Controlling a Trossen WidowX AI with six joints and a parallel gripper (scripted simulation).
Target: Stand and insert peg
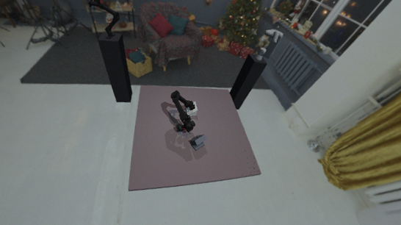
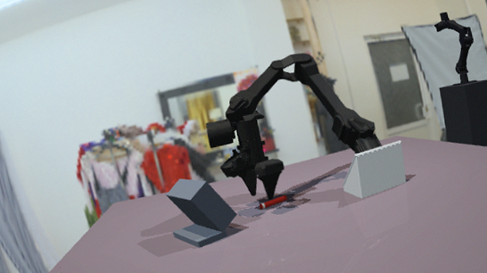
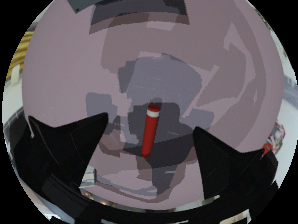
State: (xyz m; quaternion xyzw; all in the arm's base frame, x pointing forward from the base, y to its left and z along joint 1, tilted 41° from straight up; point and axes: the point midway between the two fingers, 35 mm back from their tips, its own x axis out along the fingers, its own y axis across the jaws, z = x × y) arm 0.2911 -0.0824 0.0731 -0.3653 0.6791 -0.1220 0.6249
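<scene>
Now: gripper tip 20 mm above the red peg, 10 mm to the left of it and 10 mm past it. The rest, counted from my gripper tip: grey sloped panel: 160 mm ahead, 110 mm to the left, 40 mm above.
</scene>
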